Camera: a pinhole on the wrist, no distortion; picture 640 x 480 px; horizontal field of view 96.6 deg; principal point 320.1 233.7 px. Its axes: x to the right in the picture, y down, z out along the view. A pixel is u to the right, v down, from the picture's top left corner.
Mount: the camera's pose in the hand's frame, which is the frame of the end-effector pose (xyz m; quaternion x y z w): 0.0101 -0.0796 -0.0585 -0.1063 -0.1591 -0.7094 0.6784
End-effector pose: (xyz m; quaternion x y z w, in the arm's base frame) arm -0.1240 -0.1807 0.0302 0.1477 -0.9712 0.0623 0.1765
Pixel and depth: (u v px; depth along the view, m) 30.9 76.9 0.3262
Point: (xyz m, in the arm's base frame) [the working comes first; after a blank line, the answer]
In the camera's frame: -0.3309 -0.1794 0.3262

-0.1153 0.1813 -0.1562
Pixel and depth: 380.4 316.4 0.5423
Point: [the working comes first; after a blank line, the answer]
In the camera's frame: 0.1147 0.1573 0.5423

-0.4007 -0.2908 -0.3893
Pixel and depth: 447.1 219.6 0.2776
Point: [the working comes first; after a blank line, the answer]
In the camera's frame: 0.1237 -0.0137 0.2776

-0.1490 -0.3018 -0.1998
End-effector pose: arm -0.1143 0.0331 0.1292 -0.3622 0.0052 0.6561 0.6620
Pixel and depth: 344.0 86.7 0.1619
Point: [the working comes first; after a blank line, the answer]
In the camera's frame: 0.0136 -0.0835 0.1619

-0.1420 0.0075 0.2502
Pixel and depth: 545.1 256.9 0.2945
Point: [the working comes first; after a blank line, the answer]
In the camera's frame: 0.2324 0.0240 0.2945

-0.0921 0.2043 0.4394
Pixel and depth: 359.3 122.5 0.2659
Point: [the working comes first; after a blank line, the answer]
In the camera's frame: 0.0366 -0.1037 0.2659

-0.2097 0.0310 0.3315
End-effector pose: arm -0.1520 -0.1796 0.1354 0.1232 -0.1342 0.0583 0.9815
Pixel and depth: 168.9 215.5 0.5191
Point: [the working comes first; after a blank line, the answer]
In the camera's frame: -0.2753 -0.0331 0.5191

-0.3251 0.0902 0.5053
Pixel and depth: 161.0 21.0 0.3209
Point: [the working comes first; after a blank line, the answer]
In the camera's frame: -0.1791 -0.2394 0.3209

-0.4504 -0.0342 0.2605
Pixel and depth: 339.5 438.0 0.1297
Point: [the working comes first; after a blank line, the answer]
In the camera's frame: 0.0088 0.0929 0.1297

-0.0741 -0.2316 0.2195
